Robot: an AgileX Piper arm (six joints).
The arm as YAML. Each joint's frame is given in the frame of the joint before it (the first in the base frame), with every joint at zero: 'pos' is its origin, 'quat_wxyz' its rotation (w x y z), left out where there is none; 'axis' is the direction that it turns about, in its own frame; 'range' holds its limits. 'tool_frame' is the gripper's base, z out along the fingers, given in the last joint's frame.
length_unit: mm
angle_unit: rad
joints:
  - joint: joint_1
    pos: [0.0, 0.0, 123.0]
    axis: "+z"
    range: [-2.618, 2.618]
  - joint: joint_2
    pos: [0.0, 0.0, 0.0]
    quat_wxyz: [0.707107, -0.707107, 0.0, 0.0]
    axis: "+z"
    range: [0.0, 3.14]
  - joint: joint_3
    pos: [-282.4, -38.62, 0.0]
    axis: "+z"
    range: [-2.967, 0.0]
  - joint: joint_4
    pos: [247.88, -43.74, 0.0]
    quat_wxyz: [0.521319, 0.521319, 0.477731, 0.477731]
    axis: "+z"
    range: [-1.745, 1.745]
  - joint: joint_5
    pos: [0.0, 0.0, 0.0]
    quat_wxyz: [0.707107, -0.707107, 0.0, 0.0]
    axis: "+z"
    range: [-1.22, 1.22]
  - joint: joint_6
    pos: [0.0, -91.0, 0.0]
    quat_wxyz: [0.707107, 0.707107, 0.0, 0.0]
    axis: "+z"
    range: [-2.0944, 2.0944]
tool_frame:
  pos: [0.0, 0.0, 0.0]
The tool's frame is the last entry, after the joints.
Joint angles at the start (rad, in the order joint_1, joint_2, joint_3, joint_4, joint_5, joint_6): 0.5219, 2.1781, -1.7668, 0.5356, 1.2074, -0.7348
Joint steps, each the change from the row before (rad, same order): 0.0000, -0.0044, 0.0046, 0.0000, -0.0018, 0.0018; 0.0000, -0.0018, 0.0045, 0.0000, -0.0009, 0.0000; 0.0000, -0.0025, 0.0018, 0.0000, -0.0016, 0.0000; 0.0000, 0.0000, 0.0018, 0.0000, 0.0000, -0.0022; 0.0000, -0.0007, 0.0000, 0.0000, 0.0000, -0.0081; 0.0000, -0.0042, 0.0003, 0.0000, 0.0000, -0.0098; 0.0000, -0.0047, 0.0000, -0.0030, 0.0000, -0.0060; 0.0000, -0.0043, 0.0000, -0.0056, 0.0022, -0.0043; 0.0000, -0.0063, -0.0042, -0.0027, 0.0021, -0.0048; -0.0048, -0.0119, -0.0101, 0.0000, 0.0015, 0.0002; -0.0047, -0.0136, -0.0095, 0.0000, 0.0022, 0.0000; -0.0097, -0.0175, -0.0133, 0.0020, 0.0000, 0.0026; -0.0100, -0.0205, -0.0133, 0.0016, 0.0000, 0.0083; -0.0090, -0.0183, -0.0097, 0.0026, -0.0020, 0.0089; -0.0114, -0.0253, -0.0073, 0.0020, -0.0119, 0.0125; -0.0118, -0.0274, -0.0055, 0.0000, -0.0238, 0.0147
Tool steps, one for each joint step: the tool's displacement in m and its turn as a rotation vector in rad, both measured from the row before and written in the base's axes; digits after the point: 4 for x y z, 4 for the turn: -0.0007, -0.0004, 0.0008, 0.0001, -0.0005, -0.0024; -0.0006, -0.0003, -0.0003, -0.0011, 0.0016, -0.0004; -0.0002, -0.0002, 0.0007, 0.0008, -0.0019, -0.0008; -0.0002, -0.0001, -0.0005, -0.0005, 0.0006, 0.0019; 0.0000, 0.0000, 0.0003, 0.0017, -0.0043, 0.0071; -0.0003, -0.0002, 0.0018, 0.0036, -0.0078, 0.0086; -0.0002, -0.0004, 0.0020, 0.0008, -0.0082, 0.0062; -0.0003, -0.0006, 0.0017, -0.0024, -0.0065, 0.0066; -0.0001, -0.0002, 0.0037, 0.0031, -0.0108, 0.0060; 0.0014, -0.0016, 0.0078, 0.0104, -0.0178, -0.0043; 0.0009, -0.0018, 0.0085, 0.0107, -0.0183, -0.0036; 0.0022, -0.0035, 0.0113, 0.0164, -0.0247, -0.0124; 0.0016, -0.0040, 0.0126, 0.0169, -0.0248, -0.0175; 0.0011, -0.0037, 0.0108, 0.0157, -0.0206, -0.0181; 0.0012, -0.0051, 0.0133, 0.0206, -0.0310, -0.0283; 0.0015, -0.0055, 0.0139, 0.0233, -0.0403, -0.0361
